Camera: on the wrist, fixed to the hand. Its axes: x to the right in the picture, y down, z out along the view.
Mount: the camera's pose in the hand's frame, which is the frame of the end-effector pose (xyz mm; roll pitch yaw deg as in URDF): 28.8 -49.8 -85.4 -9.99 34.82 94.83
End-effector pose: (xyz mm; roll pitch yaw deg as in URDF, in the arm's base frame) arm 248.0 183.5 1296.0 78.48 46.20 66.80
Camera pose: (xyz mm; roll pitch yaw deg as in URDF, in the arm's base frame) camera 169.4 187.2 1229.6 41.12 -31.72 124.99
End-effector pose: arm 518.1 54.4 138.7 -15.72 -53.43 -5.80
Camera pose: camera 582.9 -23.6 120.9 -76.59 31.00 41.78
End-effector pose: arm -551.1 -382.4 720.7 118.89 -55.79 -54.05
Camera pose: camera -460.4 -339.1 743.2 -98.84 -30.04 119.00
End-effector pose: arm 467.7 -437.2 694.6 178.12 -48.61 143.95
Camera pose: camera 472.1 -505.5 771.6 -137.06 -20.07 22.22
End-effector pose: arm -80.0 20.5 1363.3 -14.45 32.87 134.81
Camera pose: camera -20.8 59.6 1288.6 34.20 36.75 -99.37
